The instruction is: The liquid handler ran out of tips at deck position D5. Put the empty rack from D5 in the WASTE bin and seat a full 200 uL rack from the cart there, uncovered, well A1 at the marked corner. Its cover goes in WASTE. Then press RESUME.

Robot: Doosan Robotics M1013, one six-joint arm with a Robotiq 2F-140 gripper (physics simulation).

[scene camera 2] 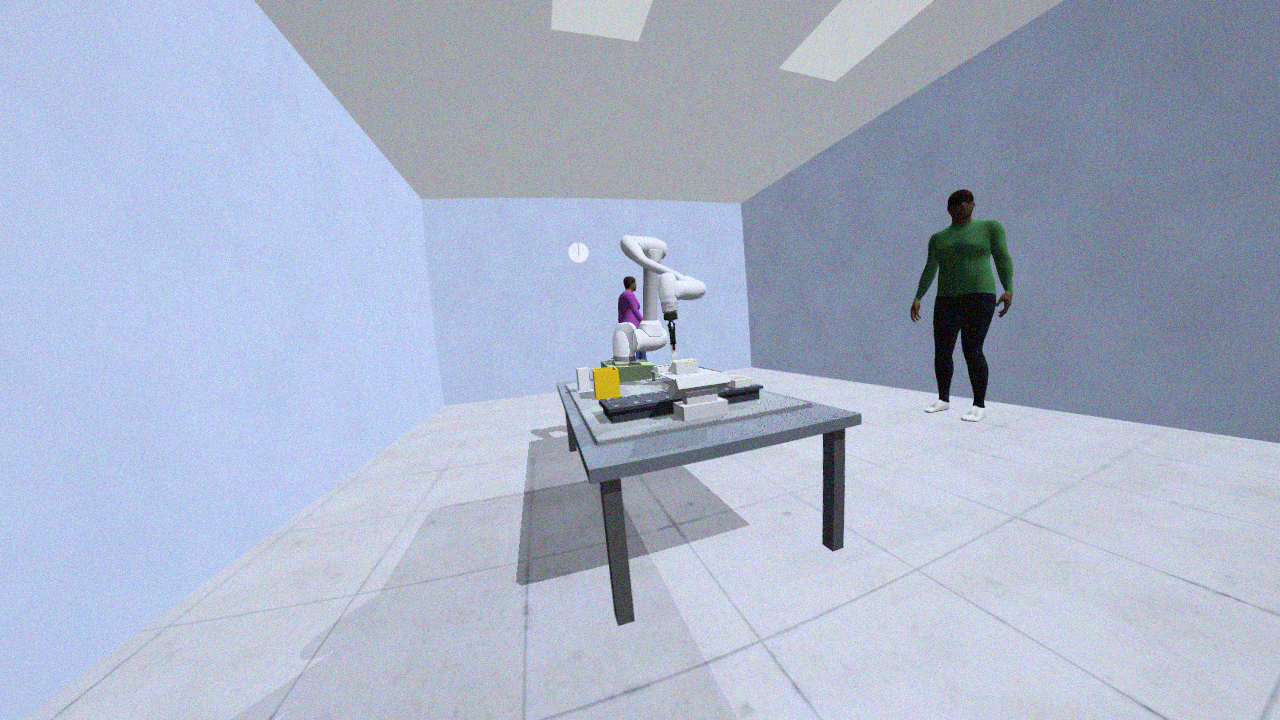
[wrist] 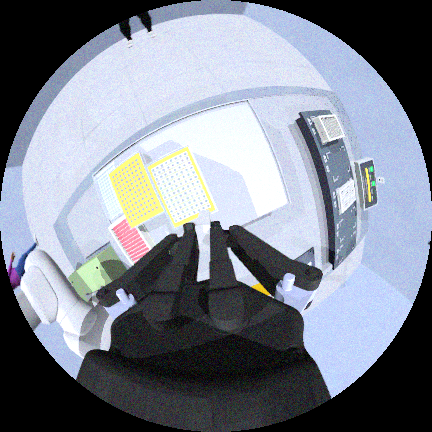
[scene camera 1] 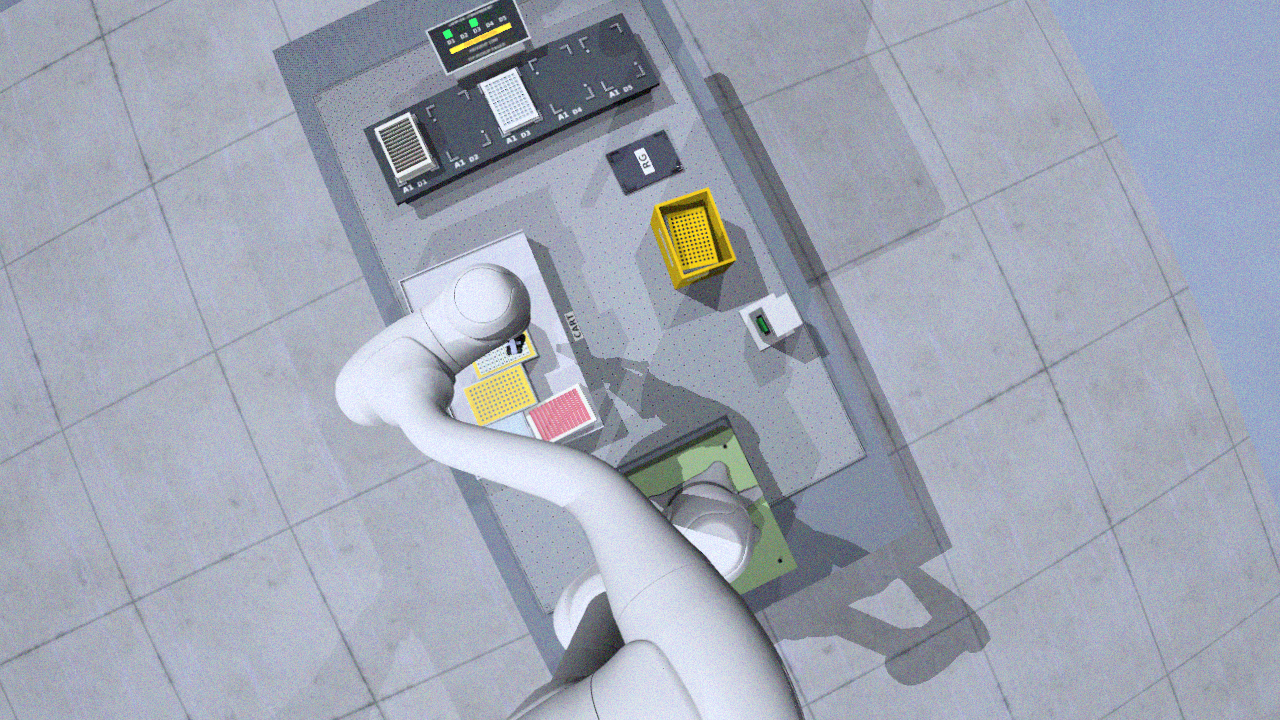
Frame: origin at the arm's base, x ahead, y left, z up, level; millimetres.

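Seen in the pictures: gripper, fingertip midpoint: (scene camera 2: 674,356) (wrist: 205,219); arm's base, origin of the base link: (scene camera 2: 624,363).
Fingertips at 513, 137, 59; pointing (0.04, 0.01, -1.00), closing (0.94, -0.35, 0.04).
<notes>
Pixels of each thing's top centre, then the offset from my fingertips to it, as dx, dy, dz. "spot": a spot on its surface instead. Level surfaces: height alone.
- yellow-rimmed rack with pale wells, middle of its top: (wrist: 179,186) (scene camera 1: 498,347) (scene camera 2: 684,360) -16, +63, -30
- cart, middle of its top: (scene camera 1: 499,353) (wrist: 180,181) (scene camera 2: 686,371) -17, +75, -92
- yellow rack, middle of its top: (wrist: 131,190) (scene camera 1: 499,395) -100, +106, -34
- red-topped rack, middle of its top: (scene camera 1: 559,415) (wrist: 130,242) (scene camera 2: 665,365) -191, +21, -66
- yellow perforated rack, middle of its top: (scene camera 1: 692,238) +7, -392, -66
- yellow WASTE bin, middle of its top: (scene camera 1: 695,232) (scene camera 2: 604,369) +7, -393, -23
- green button, surface spot: (scene camera 1: 762,324) spot: -221, -436, -63
- dark deck, its level: dz -102
- D1, middle of its top: (scene camera 1: 402,145) (wrist: 332,126) (scene camera 2: 735,377) +475, +56, -71
- D3, middle of its top: (scene camera 1: 509,99) (wrist: 348,195) +467, -191, -88
- display, surface spot: (scene camera 1: 477,35) (wrist: 369,183) spot: +606, -192, -36
- dark RG plate, middle of its top: (scene camera 1: 644,160) (wrist: 306,267) +226, -401, -144
My gripper (scene camera 1: 515,343) (scene camera 2: 673,349) (wrist: 205,219) is shut and empty, its fingertips above the edge of a yellow-rimmed rack with pale wells (scene camera 1: 497,360) (wrist: 181,187) on the cart (scene camera 1: 478,255) (wrist: 240,130). I cannot tell whether this rack has a clear cover. Beside it are a yellow rack (scene camera 1: 499,394) (wrist: 135,190), a red-topped rack (scene camera 1: 562,413) (wrist: 131,240) and a pale blue one (wrist: 106,190). A yellow perforated rack (scene camera 1: 693,240) lies inside the yellow WASTE bin (scene camera 1: 665,240) (scene camera 2: 605,383). D5, at the deck's right end, holds no rack in scene camera 1. The green button (scene camera 1: 762,324) is on a white box.
The dark deck (scene camera 1: 447,116) carries a rack at D1 (scene camera 1: 407,145) (wrist: 329,127) and a white rack at D3 (scene camera 1: 510,101) (wrist: 346,196). A display (scene camera 1: 477,35) (wrist: 369,184) stands behind it. A dark RG plate (scene camera 1: 644,161) lies between deck and bin. Two people stand away from the table.
</notes>
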